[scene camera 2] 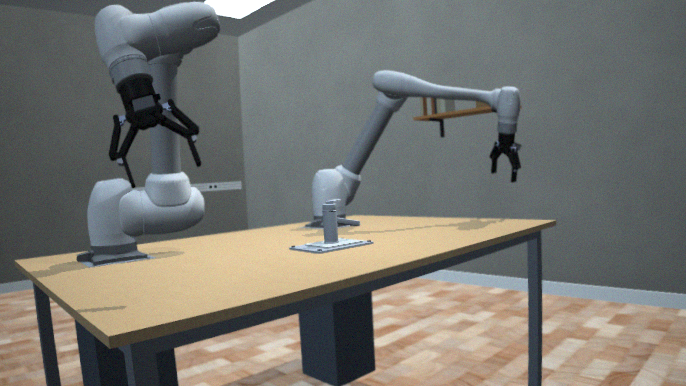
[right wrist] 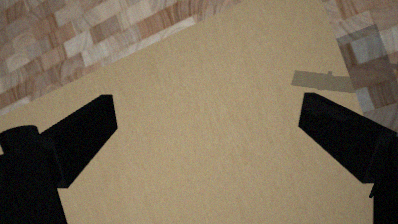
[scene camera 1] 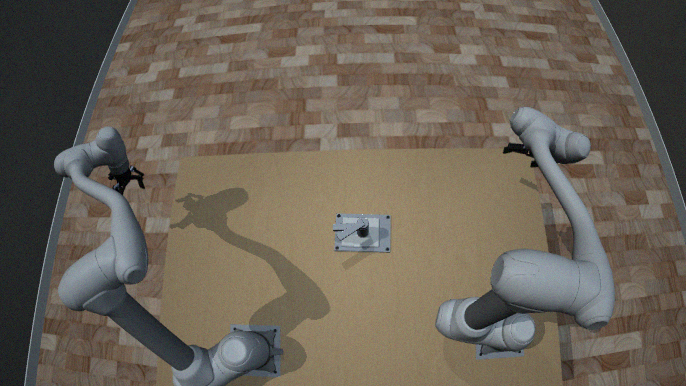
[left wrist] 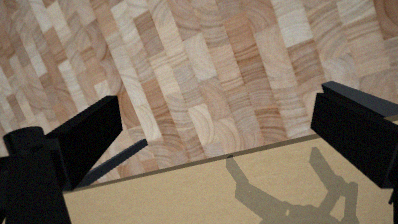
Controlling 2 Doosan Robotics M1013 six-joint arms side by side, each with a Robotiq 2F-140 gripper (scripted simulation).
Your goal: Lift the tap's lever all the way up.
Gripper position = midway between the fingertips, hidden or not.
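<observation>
Scene camera 1 gives me a base plate point(scene camera 1: 384, 220) and a grey tap point(scene camera 1: 361, 238). In scene camera 2 I can see the tap point(scene camera 2: 330, 220) again, along with my left gripper point(scene camera 2: 503, 177) and my right gripper point(scene camera 2: 166, 175). The left wrist view has my left gripper point(left wrist: 216, 112) in it, and in the right wrist view there's my right gripper point(right wrist: 208, 110).
</observation>
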